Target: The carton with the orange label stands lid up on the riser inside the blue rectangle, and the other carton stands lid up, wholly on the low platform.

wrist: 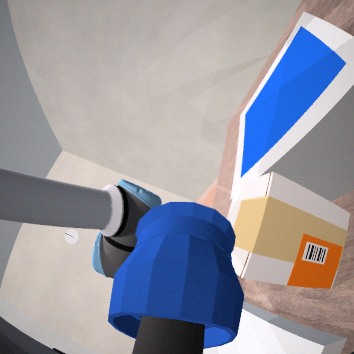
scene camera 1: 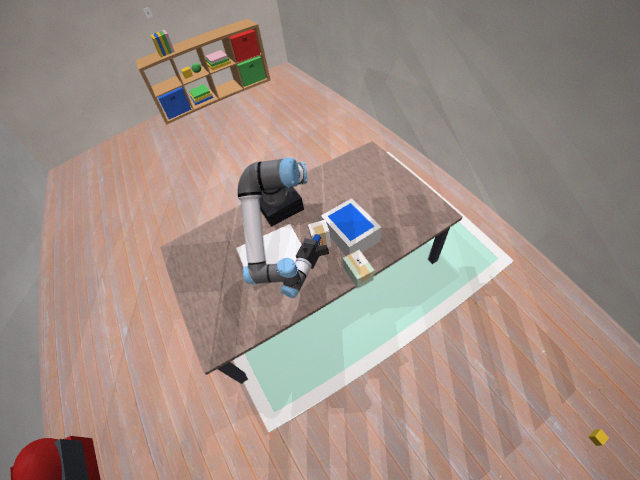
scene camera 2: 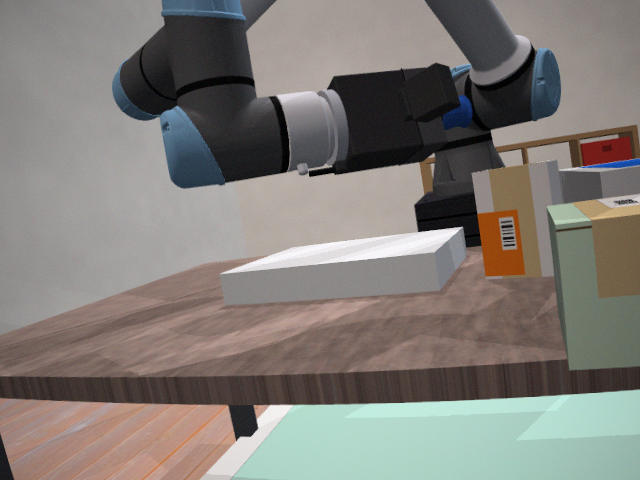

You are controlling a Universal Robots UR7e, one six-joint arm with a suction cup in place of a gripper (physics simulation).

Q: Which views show the pale green carton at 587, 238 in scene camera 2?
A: Scene camera 1 and scene camera 2 only.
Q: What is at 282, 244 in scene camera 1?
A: A low white platform.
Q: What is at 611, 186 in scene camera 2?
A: A riser with blue rectangle.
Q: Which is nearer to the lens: the pale green carton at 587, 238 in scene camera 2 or the low white platform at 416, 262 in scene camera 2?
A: The pale green carton.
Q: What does the pale green carton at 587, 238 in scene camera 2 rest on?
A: The table.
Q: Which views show the low white platform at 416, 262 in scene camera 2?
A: The wrist view, scene camera 1 and scene camera 2: all of them.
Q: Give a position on a pale green carton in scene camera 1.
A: At 359, 270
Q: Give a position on the suction cup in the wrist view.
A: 180, 268
